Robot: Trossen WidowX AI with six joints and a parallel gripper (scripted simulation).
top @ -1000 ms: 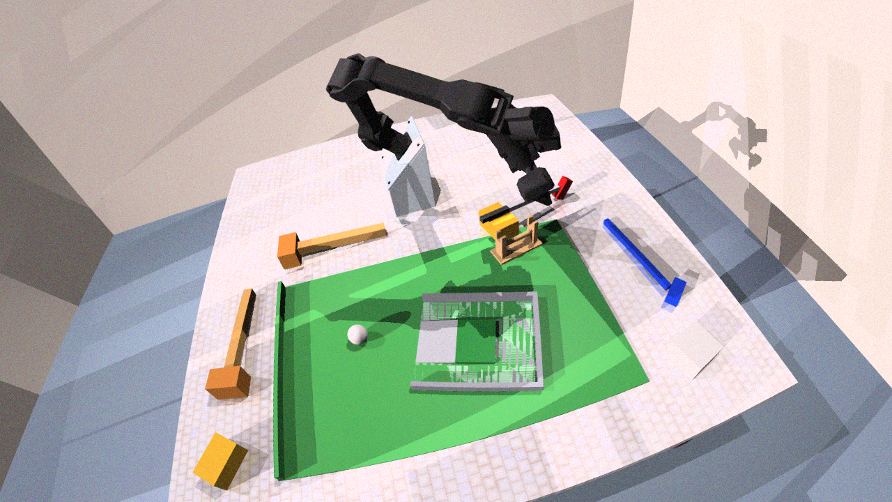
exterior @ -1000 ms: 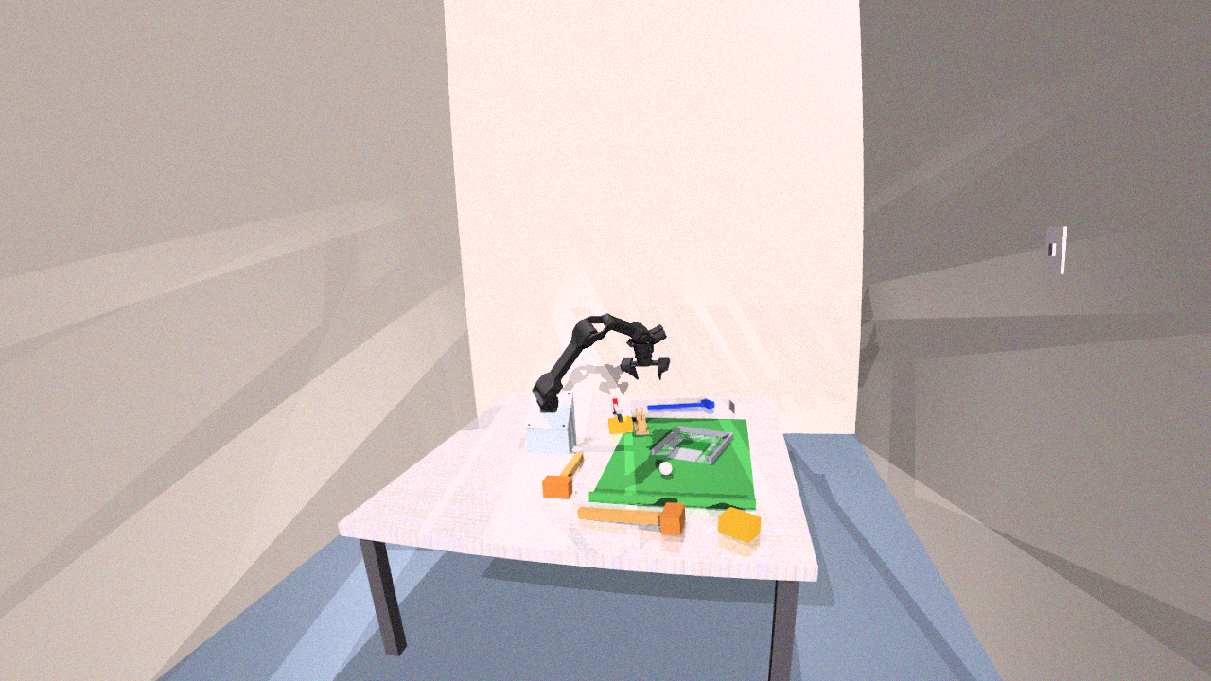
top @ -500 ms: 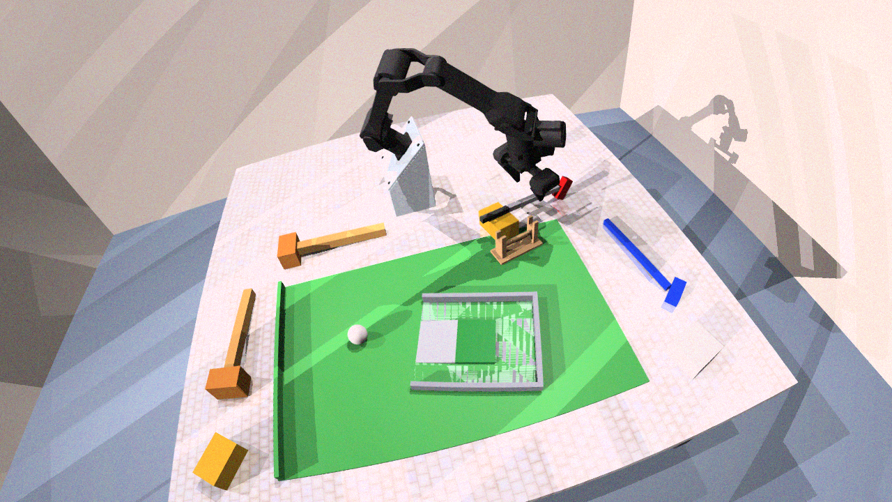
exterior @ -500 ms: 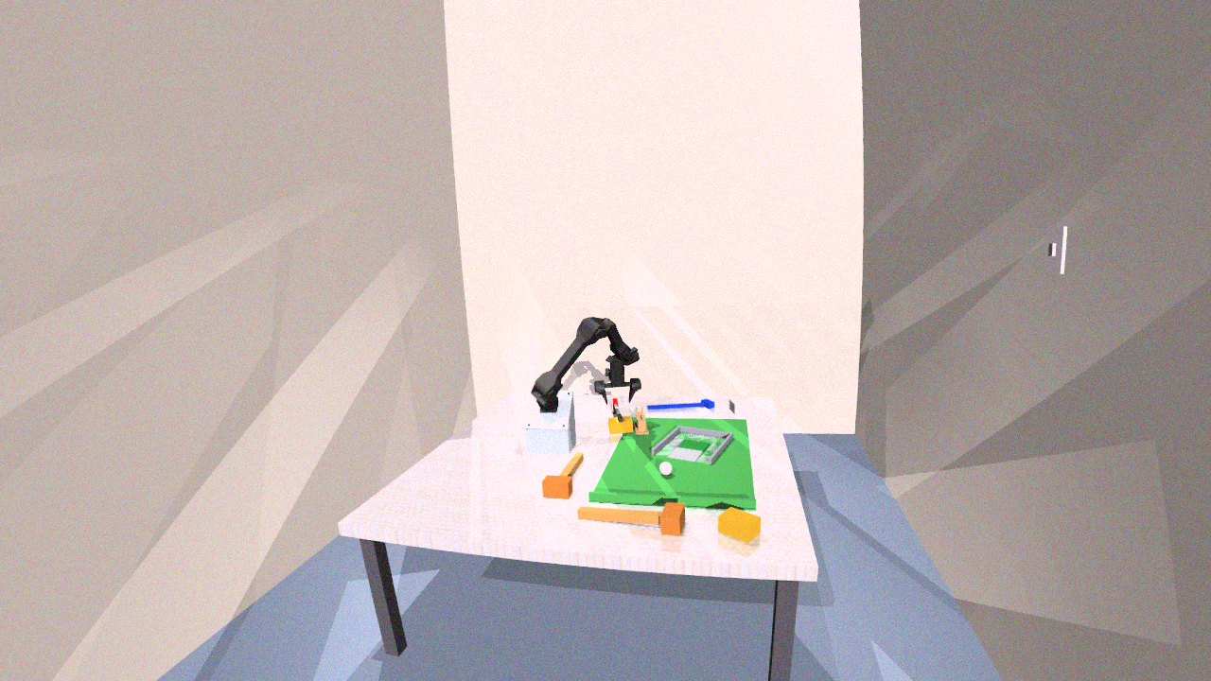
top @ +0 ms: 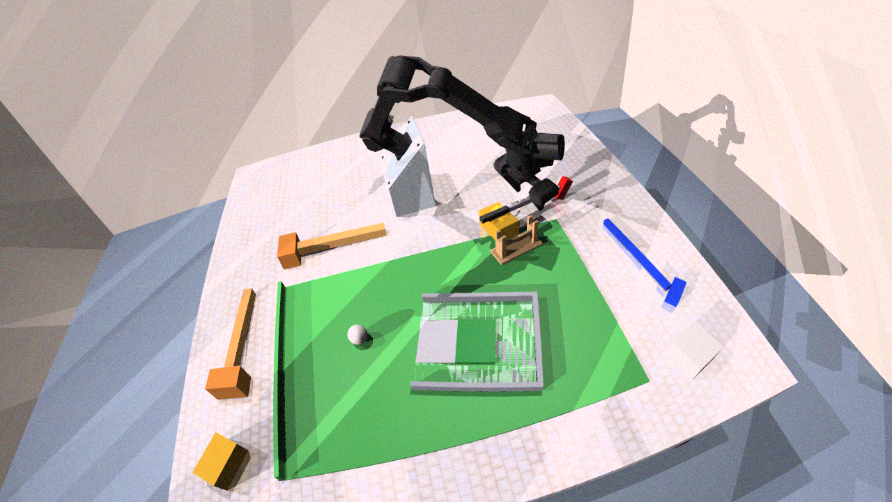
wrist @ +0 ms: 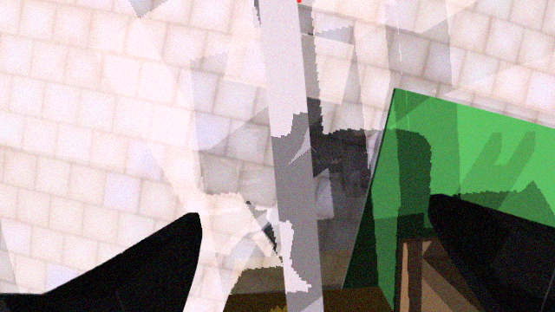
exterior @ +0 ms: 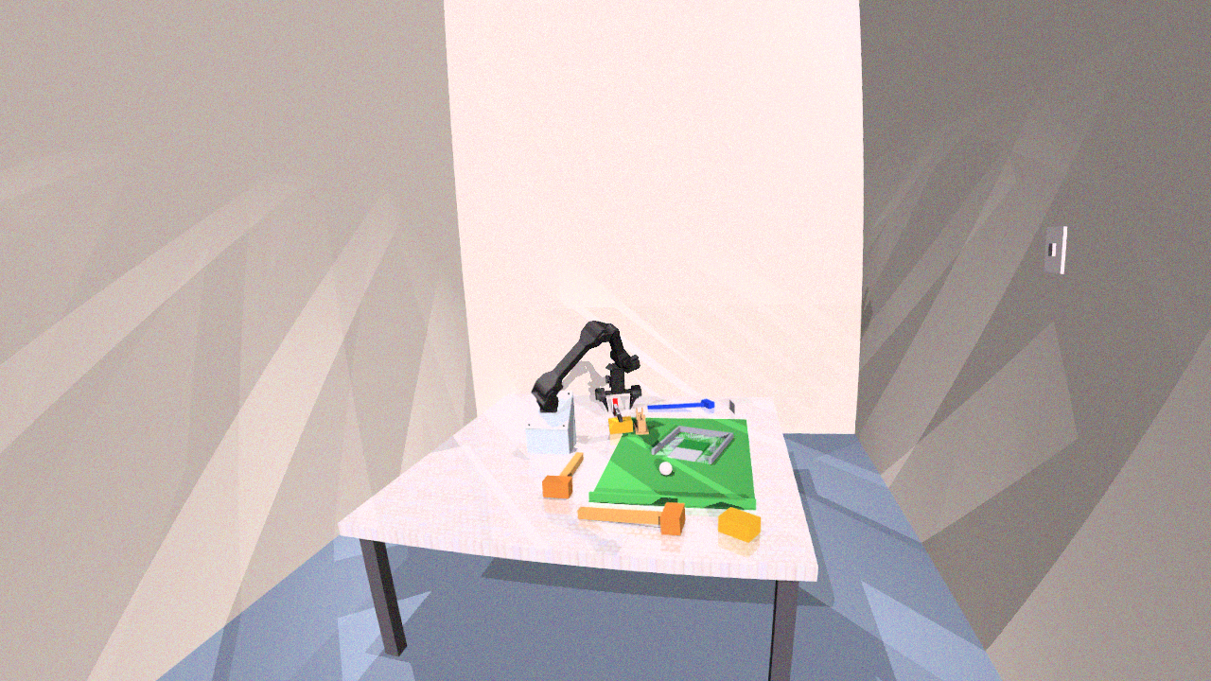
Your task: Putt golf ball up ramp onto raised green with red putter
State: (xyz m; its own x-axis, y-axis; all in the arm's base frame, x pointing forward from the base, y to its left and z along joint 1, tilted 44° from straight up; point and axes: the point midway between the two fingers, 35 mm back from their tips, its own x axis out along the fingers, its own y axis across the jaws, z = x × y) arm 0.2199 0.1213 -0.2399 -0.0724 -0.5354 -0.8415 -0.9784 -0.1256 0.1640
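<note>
The red putter is 10 mm behind my gripper tip, 10 mm to the left of it and 10 mm below it. From my gripper tip the other things lie so: white golf ball 210 mm ahead, 490 mm to the right, 30 mm below; wooden stand 90 mm ahead, 80 mm to the right, 20 mm below; blue putter 260 mm ahead, 190 mm to the left, 40 mm below.
</note>
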